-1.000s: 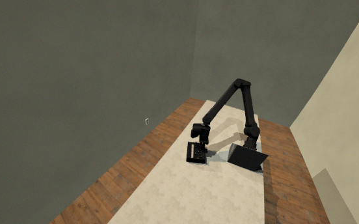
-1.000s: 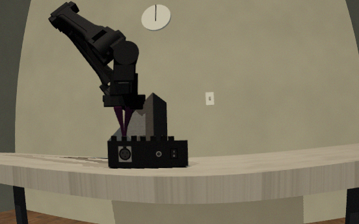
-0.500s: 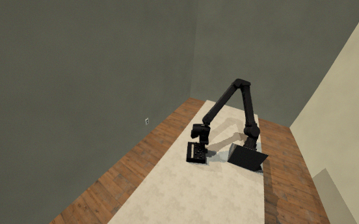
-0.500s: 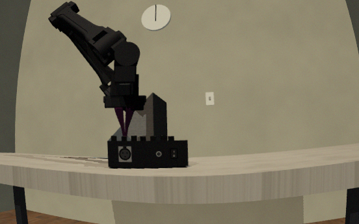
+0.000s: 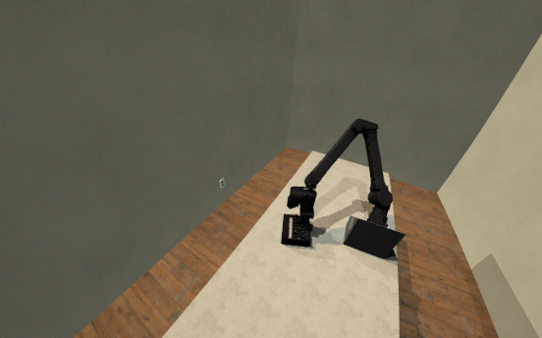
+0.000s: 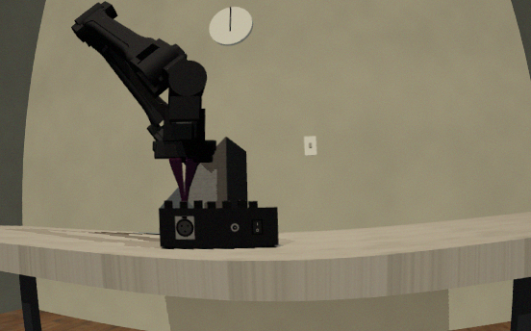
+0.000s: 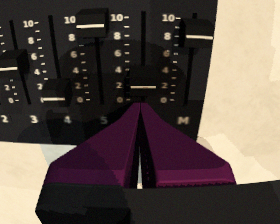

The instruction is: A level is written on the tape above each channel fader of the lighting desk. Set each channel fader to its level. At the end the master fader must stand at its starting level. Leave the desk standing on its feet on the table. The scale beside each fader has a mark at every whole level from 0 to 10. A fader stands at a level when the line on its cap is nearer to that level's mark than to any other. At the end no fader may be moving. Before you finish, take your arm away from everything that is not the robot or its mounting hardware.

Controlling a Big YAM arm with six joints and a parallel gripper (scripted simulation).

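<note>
Right now the channel 6 fader is 20 mm ahead of my hand and 10 mm to the left of it. Also, from my hand: master fader 50 mm ahead; then channel 5 fader 30 mm ahead, 40 mm to the left; then channel 4 fader 10 mm behind, 40 mm to the left.
</note>
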